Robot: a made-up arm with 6 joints. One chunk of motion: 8 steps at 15 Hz.
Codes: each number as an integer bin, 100 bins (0 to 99) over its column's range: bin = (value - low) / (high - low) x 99, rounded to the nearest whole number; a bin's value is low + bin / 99 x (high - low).
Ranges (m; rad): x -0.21..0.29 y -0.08..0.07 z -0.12..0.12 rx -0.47..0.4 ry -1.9..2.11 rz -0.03..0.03
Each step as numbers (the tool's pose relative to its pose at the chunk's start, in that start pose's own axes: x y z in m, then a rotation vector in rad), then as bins.
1 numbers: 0.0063 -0.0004 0.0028 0.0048 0.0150 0.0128
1 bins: 43 53 51 54 47 71
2 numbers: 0.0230 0.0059 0.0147 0.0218 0.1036 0.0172
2 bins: 46 57 56 56 49 78
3 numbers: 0.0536 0.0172 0.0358 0.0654 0.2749 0.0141
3 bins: 52 64 64 61 54 73
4 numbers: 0.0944 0.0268 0.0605 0.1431 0.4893 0.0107
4 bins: 60 70 74 70 59 67
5 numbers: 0.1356 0.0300 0.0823 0.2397 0.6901 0.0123
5 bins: 68 73 83 81 64 70
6 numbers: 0.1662 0.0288 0.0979 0.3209 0.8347 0.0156
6 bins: 74 72 90 90 68 75
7 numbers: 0.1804 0.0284 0.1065 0.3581 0.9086 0.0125
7 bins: 77 72 93 94 69 70
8 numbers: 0.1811 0.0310 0.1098 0.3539 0.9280 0.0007
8 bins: 77 73 95 94 70 51
